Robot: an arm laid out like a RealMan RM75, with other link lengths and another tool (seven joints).
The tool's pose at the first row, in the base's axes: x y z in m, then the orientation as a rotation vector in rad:
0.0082 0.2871 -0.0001 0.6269 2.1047 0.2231
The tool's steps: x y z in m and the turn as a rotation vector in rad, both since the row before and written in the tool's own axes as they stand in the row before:
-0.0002 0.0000 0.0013 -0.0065 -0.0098 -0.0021
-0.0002 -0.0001 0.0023 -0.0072 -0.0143 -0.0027
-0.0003 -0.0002 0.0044 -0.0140 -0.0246 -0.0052
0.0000 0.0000 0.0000 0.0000 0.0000 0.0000
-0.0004 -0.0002 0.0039 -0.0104 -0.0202 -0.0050
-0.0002 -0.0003 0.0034 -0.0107 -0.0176 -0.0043
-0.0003 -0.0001 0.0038 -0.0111 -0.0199 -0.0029
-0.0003 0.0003 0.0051 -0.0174 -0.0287 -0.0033
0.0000 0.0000 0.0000 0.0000 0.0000 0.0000
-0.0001 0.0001 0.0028 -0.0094 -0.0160 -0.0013
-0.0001 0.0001 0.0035 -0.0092 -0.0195 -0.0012
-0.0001 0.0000 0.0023 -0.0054 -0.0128 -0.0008
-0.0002 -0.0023 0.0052 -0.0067 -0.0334 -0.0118
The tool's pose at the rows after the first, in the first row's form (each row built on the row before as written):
0.0093 0.2869 -0.0007 0.6207 2.0944 0.2252
0.0112 0.2865 -0.0019 0.6135 2.0797 0.2261
0.0149 0.2858 -0.0042 0.5996 2.0542 0.2289
0.0149 0.2858 -0.0042 0.5996 2.0542 0.2289
0.0183 0.2851 -0.0061 0.5881 2.0337 0.2296
0.0212 0.2845 -0.0078 0.5772 2.0154 0.2319
0.0246 0.2840 -0.0095 0.5675 1.9944 0.2346
0.0293 0.2837 -0.0116 0.5536 1.9636 0.2403
0.0293 0.2837 -0.0116 0.5536 1.9636 0.2403
0.0319 0.2835 -0.0127 0.5466 1.9464 0.2435
0.0351 0.2833 -0.0141 0.5399 1.9258 0.2454
0.0372 0.2831 -0.0150 0.5359 1.9124 0.2460
0.0414 0.2806 -0.0178 0.5211 1.8812 0.2344

